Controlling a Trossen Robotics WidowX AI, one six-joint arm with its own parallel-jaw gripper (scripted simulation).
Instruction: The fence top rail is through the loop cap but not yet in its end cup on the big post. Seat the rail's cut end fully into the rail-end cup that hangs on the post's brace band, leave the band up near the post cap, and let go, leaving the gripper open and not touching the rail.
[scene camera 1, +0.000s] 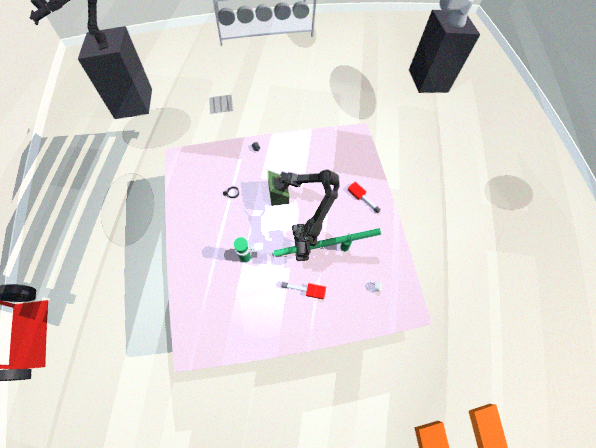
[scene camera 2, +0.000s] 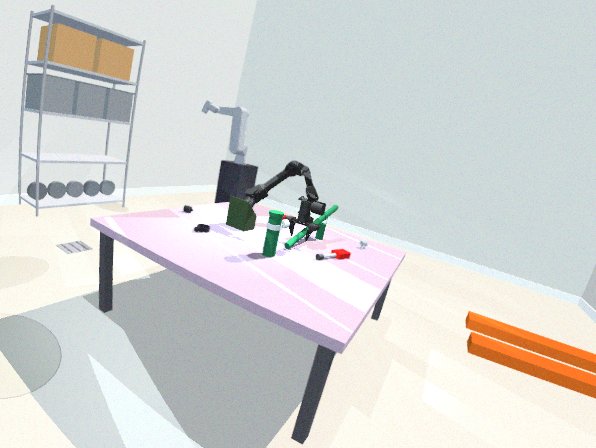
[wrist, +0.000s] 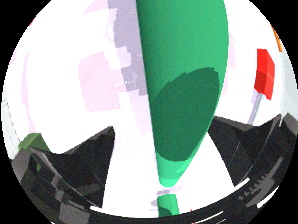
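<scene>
With its fingers open, my gripper (wrist: 160, 124) holds nothing. There is also a green top rail (wrist: 185, 56) that I can see.
</scene>
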